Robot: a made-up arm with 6 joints. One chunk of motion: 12 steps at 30 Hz.
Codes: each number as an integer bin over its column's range. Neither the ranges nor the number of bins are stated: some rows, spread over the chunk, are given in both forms.
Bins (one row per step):
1: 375 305 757 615 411 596
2: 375 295 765 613 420 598
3: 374 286 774 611 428 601
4: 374 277 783 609 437 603
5: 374 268 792 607 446 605
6: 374 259 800 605 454 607
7: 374 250 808 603 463 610
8: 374 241 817 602 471 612
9: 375 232 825 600 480 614
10: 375 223 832 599 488 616
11: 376 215 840 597 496 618
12: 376 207 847 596 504 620
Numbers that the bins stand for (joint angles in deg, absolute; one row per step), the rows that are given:
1: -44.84 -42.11 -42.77 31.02 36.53 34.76
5: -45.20 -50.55 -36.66 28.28 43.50 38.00
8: -45.20 -56.71 -32.30 26.57 48.47 40.52
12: -44.48 -64.48 -27.07 24.51 55.04 43.40
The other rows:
2: -44.84 -44.39 -41.37 30.34 38.32 35.48
3: -45.20 -46.44 -39.80 29.65 39.91 36.56
4: -45.20 -48.50 -38.23 28.97 41.71 37.28
6: -45.20 -52.61 -35.27 27.59 45.09 38.72
7: -45.20 -54.66 -33.87 26.91 46.88 39.80
9: -44.84 -58.77 -30.91 25.88 50.26 41.24
10: -44.84 -60.82 -29.69 25.54 51.86 41.96
11: -44.48 -62.65 -28.29 24.85 53.45 42.68

